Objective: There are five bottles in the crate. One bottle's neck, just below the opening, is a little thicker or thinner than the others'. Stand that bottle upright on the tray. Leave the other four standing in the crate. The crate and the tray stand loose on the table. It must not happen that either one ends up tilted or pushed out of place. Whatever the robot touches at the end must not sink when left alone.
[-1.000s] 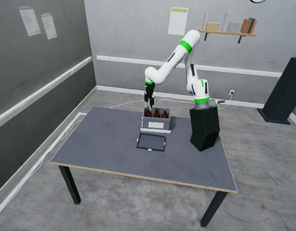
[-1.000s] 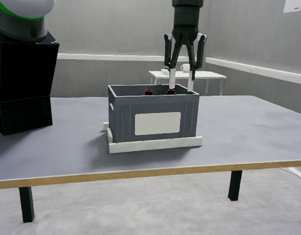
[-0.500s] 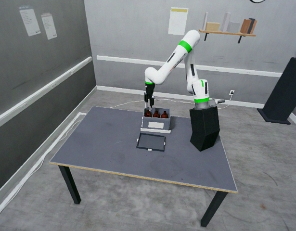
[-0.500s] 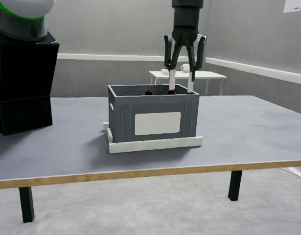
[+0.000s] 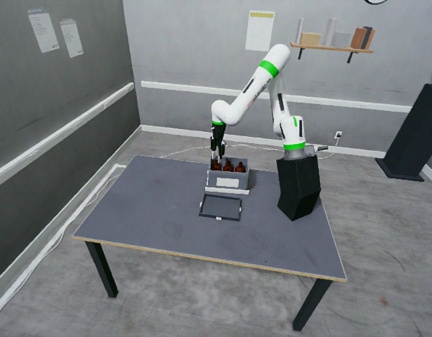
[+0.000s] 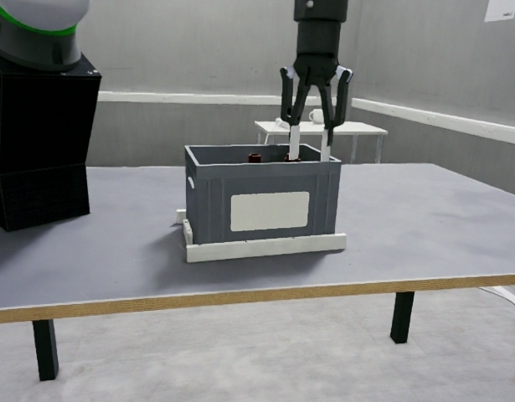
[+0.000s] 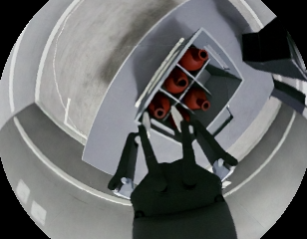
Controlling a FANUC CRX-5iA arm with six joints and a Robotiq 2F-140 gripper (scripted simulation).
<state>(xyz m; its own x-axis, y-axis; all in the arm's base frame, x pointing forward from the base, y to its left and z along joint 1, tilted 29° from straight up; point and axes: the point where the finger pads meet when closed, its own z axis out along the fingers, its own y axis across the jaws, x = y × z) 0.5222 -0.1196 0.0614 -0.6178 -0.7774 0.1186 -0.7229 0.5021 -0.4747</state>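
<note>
Right now my hand is 9 cm past the grey crate, 4 cm to the right of it and 11 cm above it. The rest, counted from my hand: dark tray (8 cm behind, 30 cm to the left, 19 cm below).
</note>
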